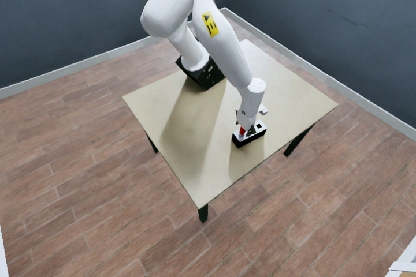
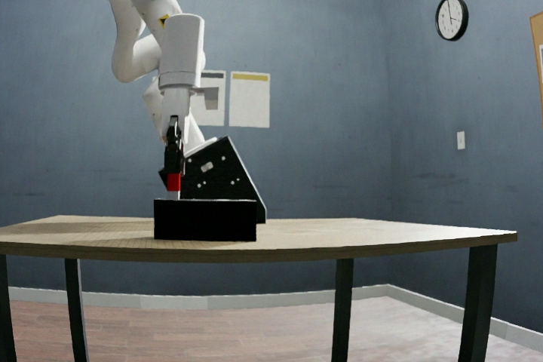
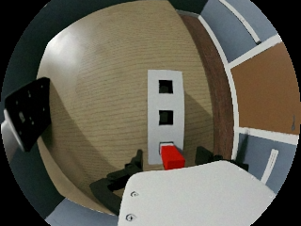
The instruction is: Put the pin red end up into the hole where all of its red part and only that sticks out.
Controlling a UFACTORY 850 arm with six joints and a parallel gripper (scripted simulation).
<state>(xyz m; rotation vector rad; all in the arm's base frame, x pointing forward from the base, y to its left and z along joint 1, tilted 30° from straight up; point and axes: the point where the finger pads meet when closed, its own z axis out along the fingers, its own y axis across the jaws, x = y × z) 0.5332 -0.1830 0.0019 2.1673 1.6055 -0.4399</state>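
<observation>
My hand is 1 cm above the pin. The rest, counted from my hand: black block (9 cm below, 6 cm to the left, 2 cm ahead).
</observation>
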